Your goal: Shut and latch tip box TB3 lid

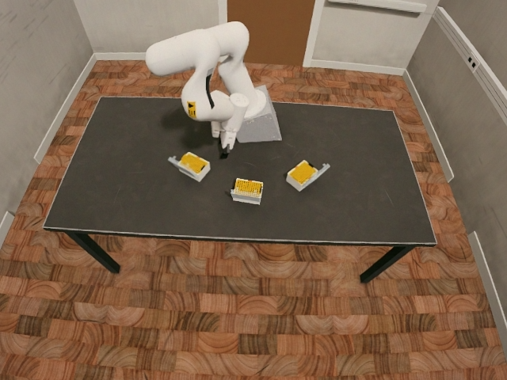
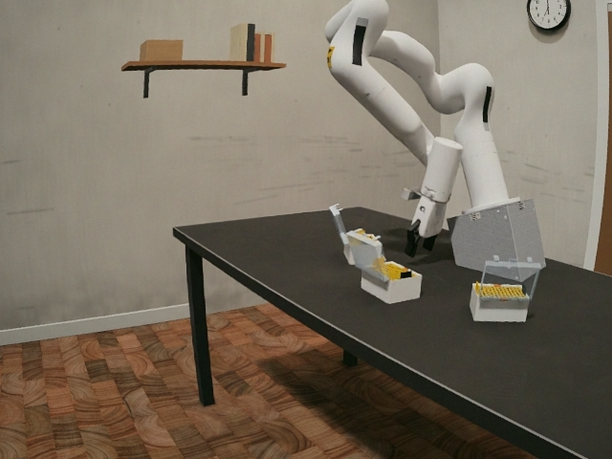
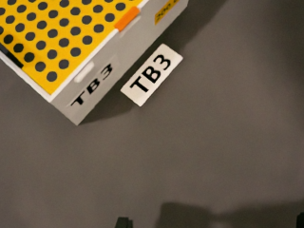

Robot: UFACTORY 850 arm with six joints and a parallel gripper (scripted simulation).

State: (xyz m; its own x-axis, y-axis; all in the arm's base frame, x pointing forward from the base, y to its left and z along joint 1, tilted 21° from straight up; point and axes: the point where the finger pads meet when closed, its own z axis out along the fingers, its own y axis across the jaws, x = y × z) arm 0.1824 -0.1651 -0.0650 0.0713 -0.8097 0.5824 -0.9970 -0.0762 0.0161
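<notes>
The label is 11 cm to the right of my hand, 4 cm below it and 4 cm ahead of it. Also, from my hand: box lid: 30 cm ahead, 9 cm to the left, 6 cm above; tip box: 25 cm ahead, 10 cm to the left, 2 cm above.
</notes>
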